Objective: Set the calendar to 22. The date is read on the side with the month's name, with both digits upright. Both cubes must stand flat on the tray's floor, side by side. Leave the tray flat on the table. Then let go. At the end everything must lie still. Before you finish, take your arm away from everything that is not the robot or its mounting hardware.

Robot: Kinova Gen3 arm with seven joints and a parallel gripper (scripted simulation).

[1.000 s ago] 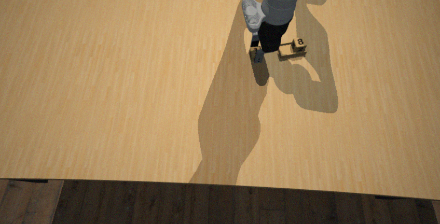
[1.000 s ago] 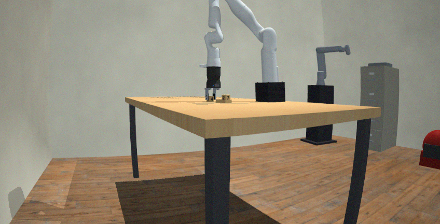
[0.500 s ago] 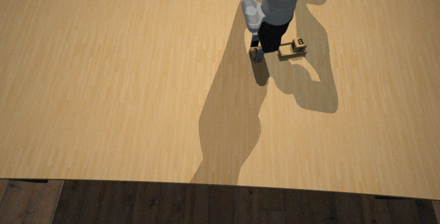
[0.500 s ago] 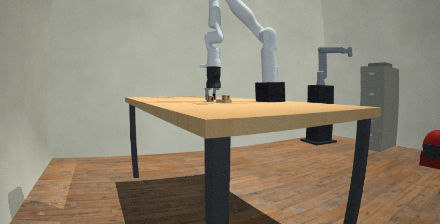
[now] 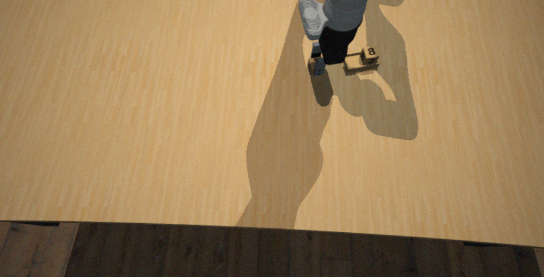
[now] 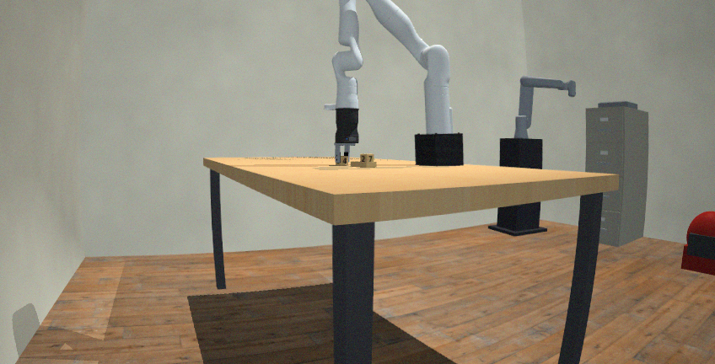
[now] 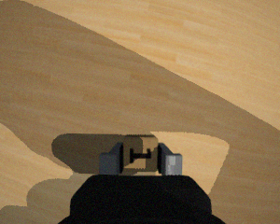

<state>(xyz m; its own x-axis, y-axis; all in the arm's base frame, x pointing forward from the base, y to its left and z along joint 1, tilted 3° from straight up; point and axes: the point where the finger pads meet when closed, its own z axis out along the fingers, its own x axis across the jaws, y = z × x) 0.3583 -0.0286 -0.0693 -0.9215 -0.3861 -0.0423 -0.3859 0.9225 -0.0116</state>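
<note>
The wooden number cube is 12 cm to the left of my hand and 5 cm behind it. From my hand the other things lie so: wooden calendar tray: 10 cm to the left, 4 cm behind, 2 cm below.
</note>
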